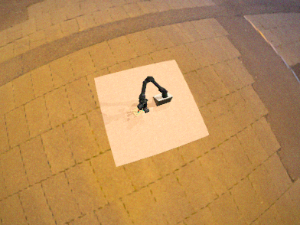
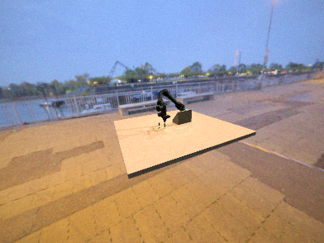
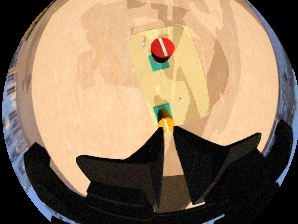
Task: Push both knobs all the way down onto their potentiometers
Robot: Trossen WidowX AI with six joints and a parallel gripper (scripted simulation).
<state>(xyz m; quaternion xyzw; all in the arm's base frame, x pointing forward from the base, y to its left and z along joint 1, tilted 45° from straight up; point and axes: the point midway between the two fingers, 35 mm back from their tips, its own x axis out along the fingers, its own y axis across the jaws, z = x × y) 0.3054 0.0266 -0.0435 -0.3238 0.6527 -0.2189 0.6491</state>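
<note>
Now: the yellow knob 20 mm below my gripper tip. Also, from my gripper tip: red knob (70 mm ahead, 10 mm to the left).
</note>
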